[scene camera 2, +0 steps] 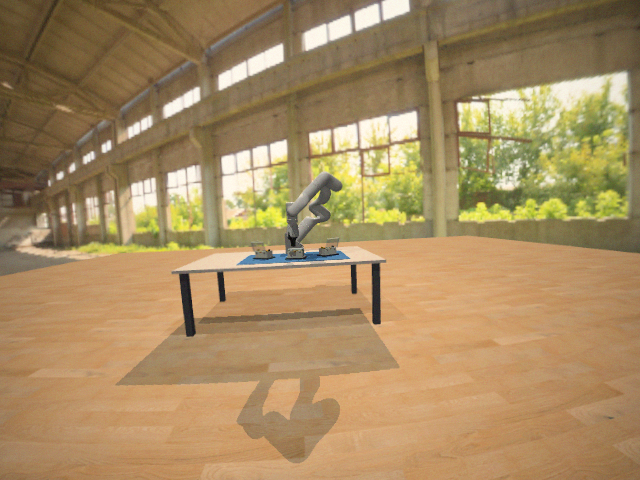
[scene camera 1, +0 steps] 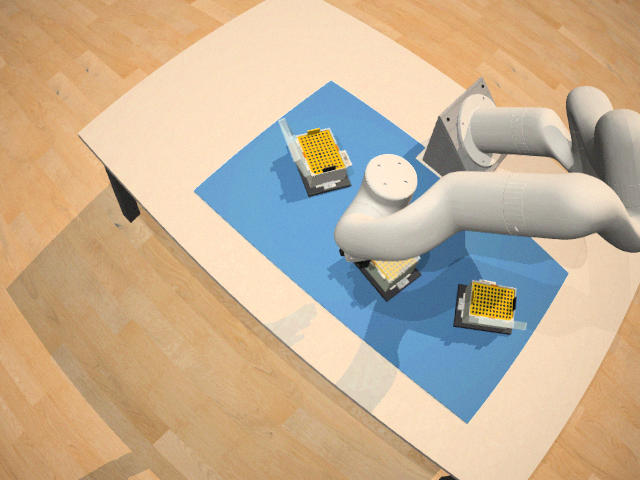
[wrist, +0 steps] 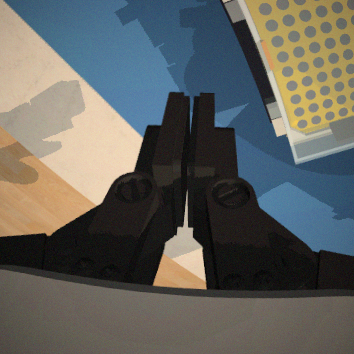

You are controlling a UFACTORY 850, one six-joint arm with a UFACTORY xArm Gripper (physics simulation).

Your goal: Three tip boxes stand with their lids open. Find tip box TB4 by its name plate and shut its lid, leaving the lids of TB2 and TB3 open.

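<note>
The middle tip box (scene camera 1: 395,269) (scene camera 2: 296,253) (wrist: 312,65) has a yellow rack that looks pale, as if under a clear lid lying flat over it; no upright lid shows on it. The back-left tip box (scene camera 1: 320,152) (scene camera 2: 263,254) has its clear lid (scene camera 1: 289,139) (scene camera 2: 257,246) standing up. The right tip box (scene camera 1: 492,301) (scene camera 2: 328,251) has its clear lid (scene camera 1: 521,325) (scene camera 2: 332,242) up too. No name plate can be read. My gripper (wrist: 192,123) (scene camera 2: 292,244) is shut and empty, above and beside the middle box; the arm mostly hides it in scene camera 1.
The boxes stand on a blue mat (scene camera 1: 248,206) on a pale table (scene camera 1: 170,103) (scene camera 2: 206,263). The arm (scene camera 1: 516,204) (scene camera 2: 310,193) reaches over the mat from its grey base mount (scene camera 1: 444,139), passing between the back-left and right boxes and partly covering the middle one.
</note>
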